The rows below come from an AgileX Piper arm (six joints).
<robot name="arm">
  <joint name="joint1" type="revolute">
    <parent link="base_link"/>
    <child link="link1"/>
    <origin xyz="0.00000 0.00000 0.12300"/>
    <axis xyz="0 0 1"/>
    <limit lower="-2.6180" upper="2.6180"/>
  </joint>
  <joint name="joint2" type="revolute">
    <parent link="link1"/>
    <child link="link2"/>
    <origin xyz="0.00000 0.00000 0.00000" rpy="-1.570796 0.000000 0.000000"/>
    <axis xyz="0 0 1"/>
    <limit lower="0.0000" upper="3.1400"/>
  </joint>
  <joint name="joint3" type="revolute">
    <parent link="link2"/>
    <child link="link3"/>
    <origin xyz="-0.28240 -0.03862 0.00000"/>
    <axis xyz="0 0 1"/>
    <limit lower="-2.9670" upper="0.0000"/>
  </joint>
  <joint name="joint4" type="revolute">
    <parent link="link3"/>
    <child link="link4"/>
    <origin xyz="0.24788 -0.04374 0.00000" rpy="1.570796 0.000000 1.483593"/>
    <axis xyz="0 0 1"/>
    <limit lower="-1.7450" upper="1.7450"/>
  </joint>
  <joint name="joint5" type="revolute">
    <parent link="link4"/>
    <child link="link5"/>
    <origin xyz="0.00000 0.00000 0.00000" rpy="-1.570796 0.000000 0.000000"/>
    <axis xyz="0 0 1"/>
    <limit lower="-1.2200" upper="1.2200"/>
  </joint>
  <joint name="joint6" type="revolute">
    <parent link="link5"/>
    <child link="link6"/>
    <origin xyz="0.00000 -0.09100 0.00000" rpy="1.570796 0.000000 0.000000"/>
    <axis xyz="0 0 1"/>
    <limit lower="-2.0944" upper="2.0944"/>
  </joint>
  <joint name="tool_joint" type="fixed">
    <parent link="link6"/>
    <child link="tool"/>
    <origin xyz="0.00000 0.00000 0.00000"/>
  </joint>
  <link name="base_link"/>
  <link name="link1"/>
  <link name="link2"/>
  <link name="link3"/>
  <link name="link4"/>
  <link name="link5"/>
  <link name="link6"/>
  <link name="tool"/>
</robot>
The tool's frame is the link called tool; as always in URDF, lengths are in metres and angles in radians.
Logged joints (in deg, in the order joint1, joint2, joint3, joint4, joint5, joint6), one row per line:
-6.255 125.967 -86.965 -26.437 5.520 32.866
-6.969 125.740 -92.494 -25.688 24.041 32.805
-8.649 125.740 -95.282 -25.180 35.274 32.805
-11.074 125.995 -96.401 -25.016 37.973 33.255
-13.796 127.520 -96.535 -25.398 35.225 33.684
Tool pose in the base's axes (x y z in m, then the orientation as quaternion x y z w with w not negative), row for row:
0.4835 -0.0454 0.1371 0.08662 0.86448 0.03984 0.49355
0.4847 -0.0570 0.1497 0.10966 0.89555 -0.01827 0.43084
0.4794 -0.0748 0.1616 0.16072 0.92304 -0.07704 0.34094
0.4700 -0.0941 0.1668 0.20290 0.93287 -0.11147 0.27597
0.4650 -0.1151 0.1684 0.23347 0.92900 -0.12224 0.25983
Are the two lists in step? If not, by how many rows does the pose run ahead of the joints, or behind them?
The pose runs 1 row behind the joints: the pose in row i belongs to the joints in row i - 1.
